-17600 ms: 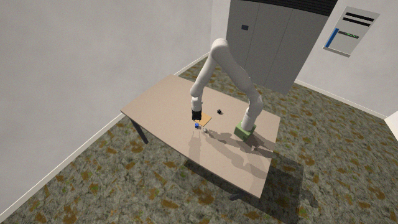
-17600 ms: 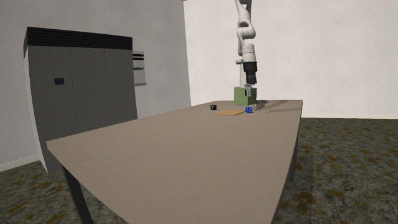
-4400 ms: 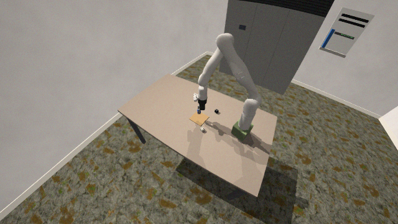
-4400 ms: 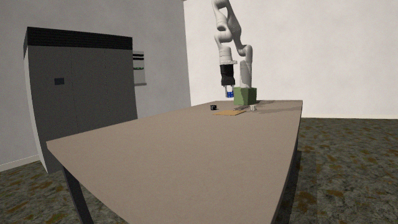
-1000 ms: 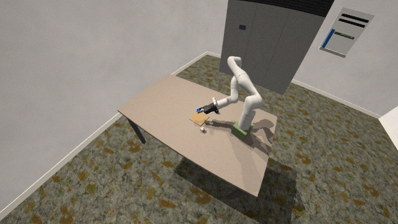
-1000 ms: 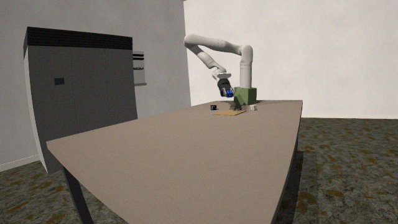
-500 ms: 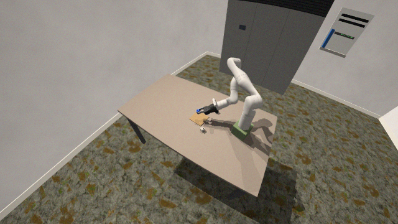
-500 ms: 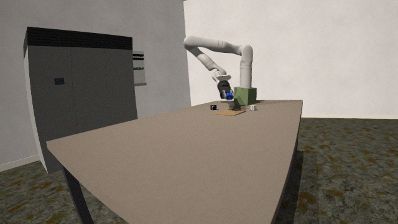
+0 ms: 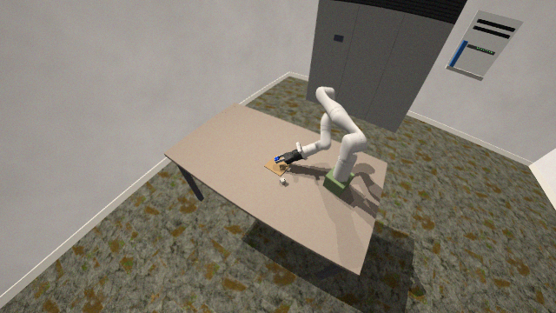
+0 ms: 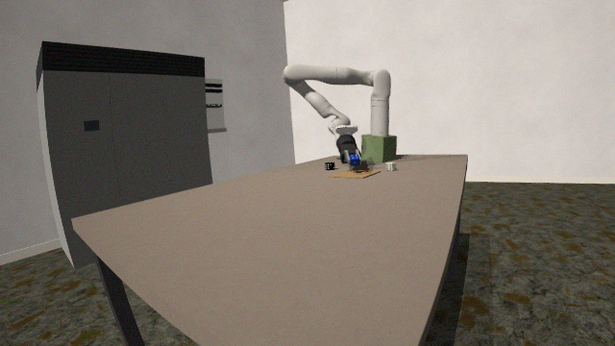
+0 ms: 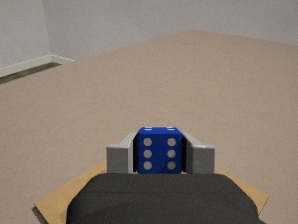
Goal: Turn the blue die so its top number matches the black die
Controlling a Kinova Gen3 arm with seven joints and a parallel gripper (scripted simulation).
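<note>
Now: hand 50 mm above the tan mat and 10 mm past it. Round my hand: white die (120 mm to the left, 90 mm behind, 40 mm below); black die (150 mm to the right, 130 mm behind, 40 mm below); blue die (right at my hand).
</note>
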